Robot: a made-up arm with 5 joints. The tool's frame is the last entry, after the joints.
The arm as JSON. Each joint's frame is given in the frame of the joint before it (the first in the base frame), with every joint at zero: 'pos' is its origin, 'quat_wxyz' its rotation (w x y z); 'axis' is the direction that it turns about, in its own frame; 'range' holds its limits. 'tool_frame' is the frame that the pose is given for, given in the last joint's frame.
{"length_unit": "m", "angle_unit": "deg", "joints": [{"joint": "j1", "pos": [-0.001, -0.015, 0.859], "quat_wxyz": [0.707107, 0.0, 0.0, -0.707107], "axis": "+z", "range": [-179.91, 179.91]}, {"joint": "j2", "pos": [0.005, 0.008, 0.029], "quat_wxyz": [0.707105, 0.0, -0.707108, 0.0], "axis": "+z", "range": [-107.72, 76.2]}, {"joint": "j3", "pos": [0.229, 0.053, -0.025], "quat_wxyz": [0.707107, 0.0, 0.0, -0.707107], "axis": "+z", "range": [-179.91, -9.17]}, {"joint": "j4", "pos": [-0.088, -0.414, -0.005], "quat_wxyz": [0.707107, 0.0, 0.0, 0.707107], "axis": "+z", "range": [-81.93, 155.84]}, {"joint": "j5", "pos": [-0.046, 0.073, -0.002], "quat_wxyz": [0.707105, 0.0, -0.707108, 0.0], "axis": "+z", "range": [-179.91, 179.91]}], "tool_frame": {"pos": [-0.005, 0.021, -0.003], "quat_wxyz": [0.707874, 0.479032, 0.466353, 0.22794]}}
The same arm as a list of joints. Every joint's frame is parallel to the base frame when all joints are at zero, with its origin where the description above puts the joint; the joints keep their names.
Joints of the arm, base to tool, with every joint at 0 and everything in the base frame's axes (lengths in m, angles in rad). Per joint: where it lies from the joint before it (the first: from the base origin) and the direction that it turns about. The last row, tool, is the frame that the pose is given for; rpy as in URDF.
j1: xyz -0.001 -0.015 0.859 axis +z
j2: xyz 0.008 -0.005 0.029 axis +y
j3: xyz 0.053 -0.025 0.229 axis +y
j4: xyz 0.088 -0.005 -0.414 axis +y
j5: xyz 0.073 -0.002 -0.046 axis -z
tool: xyz 0.021 -0.005 0.003 rpy -1.6893 -0.4577 0.5399
Joint limits (rad, base to tool): -3.14..3.14 -1.8801..1.3299 -3.14..-0.16 -1.4299..2.7199 -3.14..3.14

